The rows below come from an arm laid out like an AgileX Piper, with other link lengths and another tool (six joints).
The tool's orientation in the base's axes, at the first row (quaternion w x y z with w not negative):
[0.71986, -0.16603, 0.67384, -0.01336]
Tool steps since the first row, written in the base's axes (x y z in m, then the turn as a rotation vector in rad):
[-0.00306, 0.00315, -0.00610, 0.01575, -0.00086, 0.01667]
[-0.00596, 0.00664, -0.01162, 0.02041, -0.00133, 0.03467]
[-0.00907, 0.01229, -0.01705, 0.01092, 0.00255, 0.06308]
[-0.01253, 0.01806, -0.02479, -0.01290, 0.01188, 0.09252]
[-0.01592, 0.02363, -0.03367, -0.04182, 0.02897, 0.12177]
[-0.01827, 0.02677, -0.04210, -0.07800, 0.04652, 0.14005]
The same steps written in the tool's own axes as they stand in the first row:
[0.00485, 0.00517, -0.00251, -0.01445, -0.00832, 0.01577]
[0.00906, 0.01048, -0.00477, -0.03129, -0.01434, 0.02087]
[0.01265, 0.01785, -0.00675, -0.06054, -0.01604, 0.01352]
[0.01840, 0.02599, -0.00913, -0.09341, -0.00992, -0.00655]
[0.02532, 0.03423, -0.01153, -0.12846, 0.00462, -0.02988]
[0.03248, 0.03984, -0.01344, -0.15369, 0.02389, -0.06059]

